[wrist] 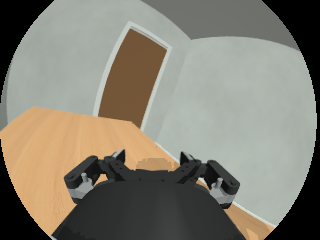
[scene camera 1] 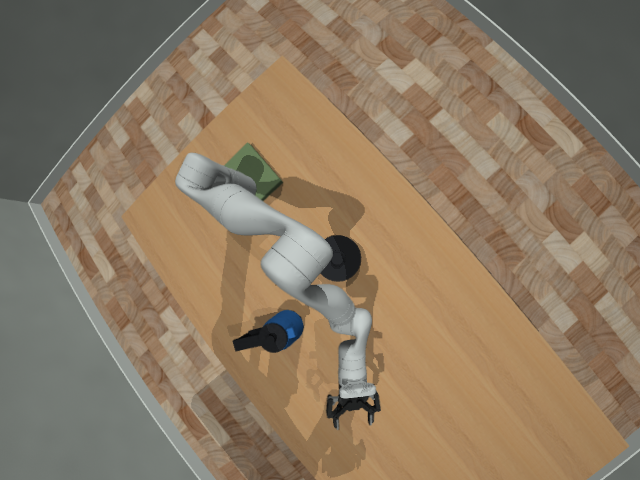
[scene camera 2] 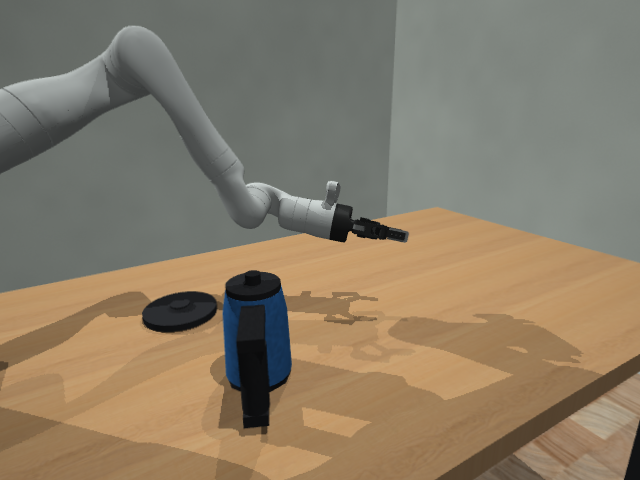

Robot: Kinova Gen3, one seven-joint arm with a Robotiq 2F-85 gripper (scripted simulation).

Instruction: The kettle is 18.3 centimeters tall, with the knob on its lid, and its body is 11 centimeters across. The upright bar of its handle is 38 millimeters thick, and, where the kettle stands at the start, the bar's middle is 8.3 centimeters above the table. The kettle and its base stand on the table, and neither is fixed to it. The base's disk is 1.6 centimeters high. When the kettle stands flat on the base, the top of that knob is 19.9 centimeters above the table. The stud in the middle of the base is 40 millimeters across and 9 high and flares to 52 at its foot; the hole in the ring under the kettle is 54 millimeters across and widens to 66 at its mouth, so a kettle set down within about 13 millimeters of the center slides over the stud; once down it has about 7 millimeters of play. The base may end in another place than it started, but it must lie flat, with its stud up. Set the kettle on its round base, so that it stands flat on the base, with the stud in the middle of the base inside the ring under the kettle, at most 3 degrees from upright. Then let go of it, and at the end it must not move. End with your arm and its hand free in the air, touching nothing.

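Note:
The wrist view gives me my gripper, and scene camera 1 shows my gripper too. I can also see a blue kettle, and there's a round black base as well.

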